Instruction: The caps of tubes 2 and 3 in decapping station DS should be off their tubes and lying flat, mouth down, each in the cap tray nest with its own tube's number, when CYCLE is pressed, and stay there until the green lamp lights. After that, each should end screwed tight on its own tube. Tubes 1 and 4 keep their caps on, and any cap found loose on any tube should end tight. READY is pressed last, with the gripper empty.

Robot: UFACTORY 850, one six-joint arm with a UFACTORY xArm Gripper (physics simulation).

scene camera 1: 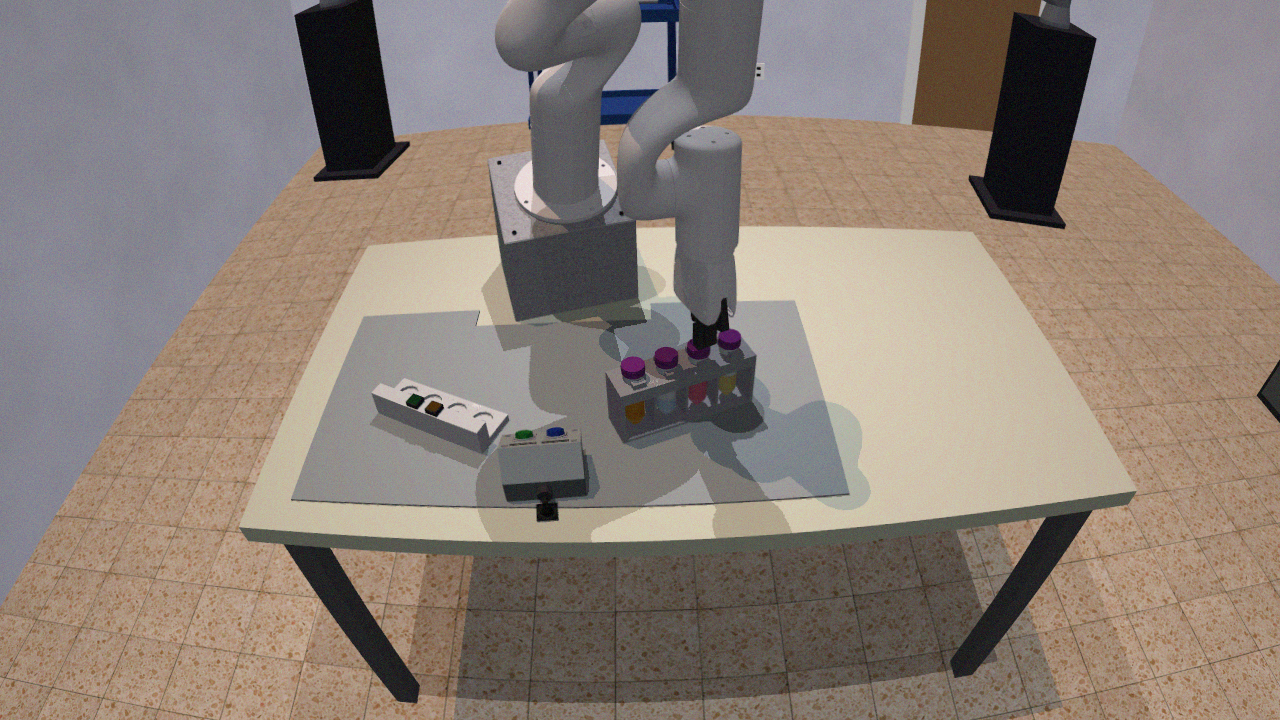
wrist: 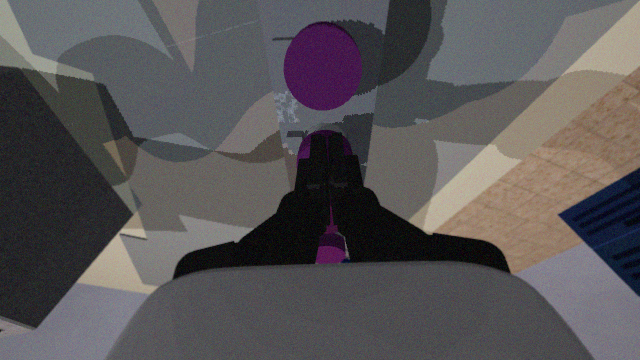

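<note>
A grey, see-through rack (scene camera 1: 619, 398) holds a row of tubes, each with an upright purple cap. The leftmost cap (scene camera 1: 632, 366), second cap (scene camera 1: 665, 358), third cap (scene camera 1: 696, 353) (wrist: 304, 150) and rightmost cap (scene camera 1: 729, 339) (wrist: 322, 65) sit on their tubes. My gripper (scene camera 1: 704, 344) (wrist: 328, 155) is shut and empty, its fingertips right over the third cap and partly hiding it. Whether they touch it, I cannot tell. The white cap tray (scene camera 1: 384, 404) at the left shows curved nest outlines and no purple cap. Tube and nest numbers are not readable.
A grey control box (scene camera 1: 541, 462) with a green button (scene camera 1: 524, 434) and a blue button (scene camera 1: 555, 431) stands between tray and rack, near the front. A small black piece (scene camera 1: 546, 511) lies before it. Small green (scene camera 1: 414, 400) and orange (scene camera 1: 434, 408) squares show at the tray.
</note>
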